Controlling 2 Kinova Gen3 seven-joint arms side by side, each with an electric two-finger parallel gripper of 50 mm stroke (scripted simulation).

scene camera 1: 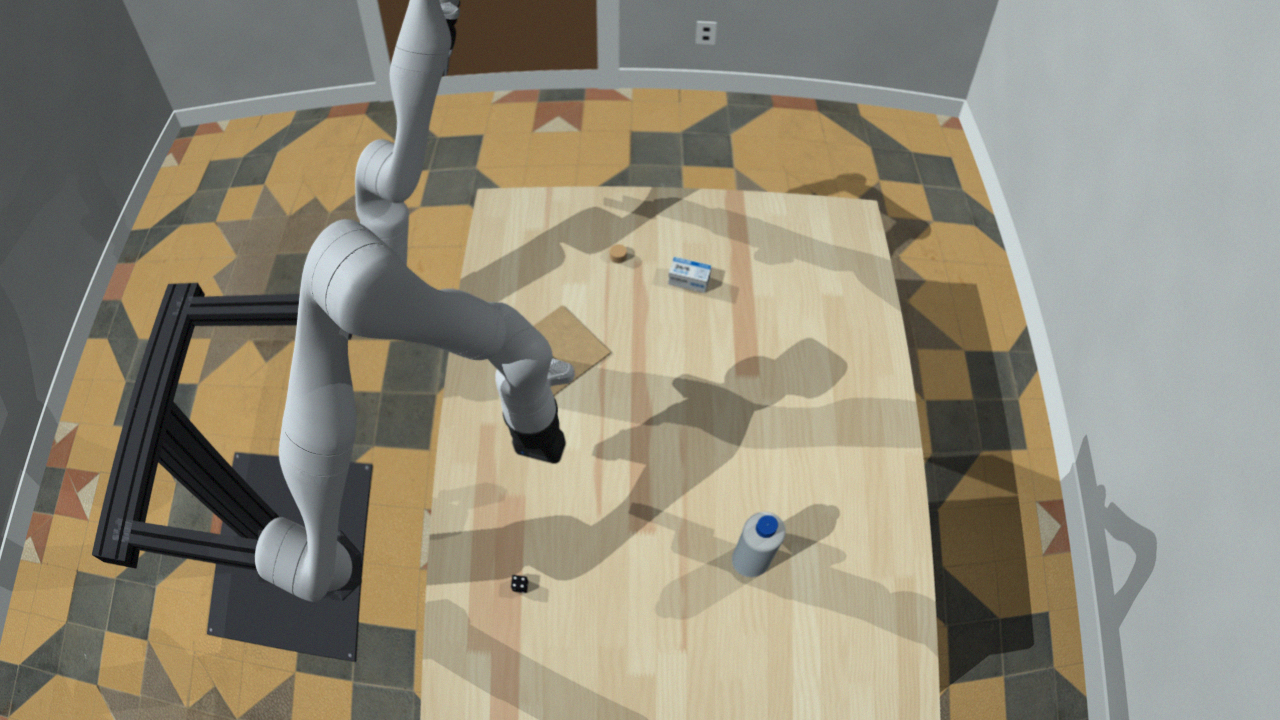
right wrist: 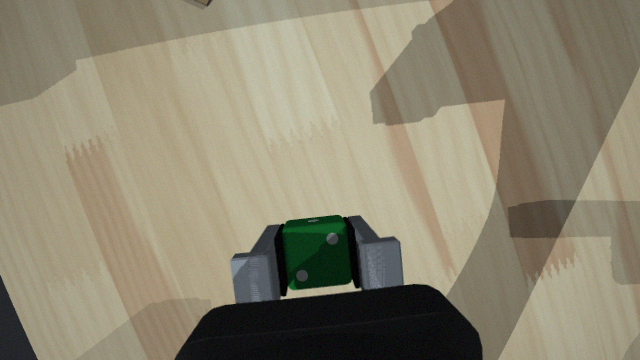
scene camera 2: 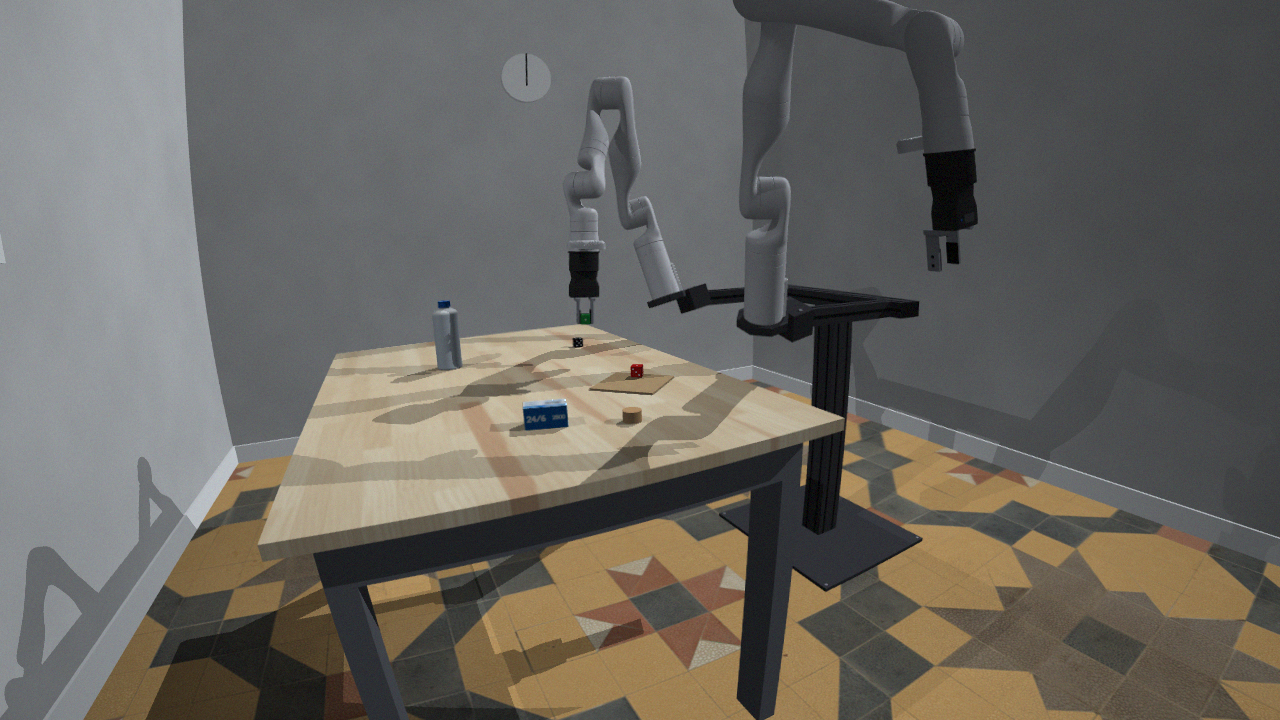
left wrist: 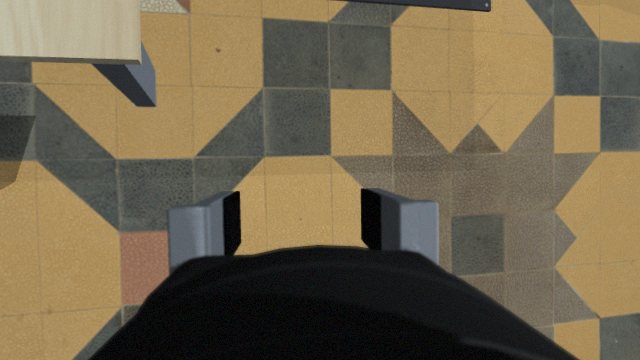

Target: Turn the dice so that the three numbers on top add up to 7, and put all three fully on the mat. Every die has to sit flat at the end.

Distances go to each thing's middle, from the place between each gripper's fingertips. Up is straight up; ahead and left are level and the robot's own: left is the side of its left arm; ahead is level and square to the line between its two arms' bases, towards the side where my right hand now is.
Labels:
Now: the brown square mat [scene camera 1: 570, 341] 20 mm behind my right hand [scene camera 2: 585, 323], 250 mm to the left of it and 120 mm below it. Round my right hand: green die [right wrist: 316, 250]: 10 mm below; staples box [scene camera 2: 546, 414]: 210 mm ahead, 430 mm to the left, 100 mm below; white bottle [scene camera 1: 759, 542]: 340 mm ahead, 130 mm to the right, 30 mm below.
My left gripper [scene camera 2: 944, 266] is now 33 cm short of the brown square mat, 52 cm to the left of it and 28 cm above it. From my left hand the other things lie so: green die: 35 cm ahead, 77 cm to the right, 17 cm below; then staples box: 56 cm ahead, 34 cm to the right, 26 cm below; then white bottle: 69 cm ahead, 90 cm to the right, 20 cm below.

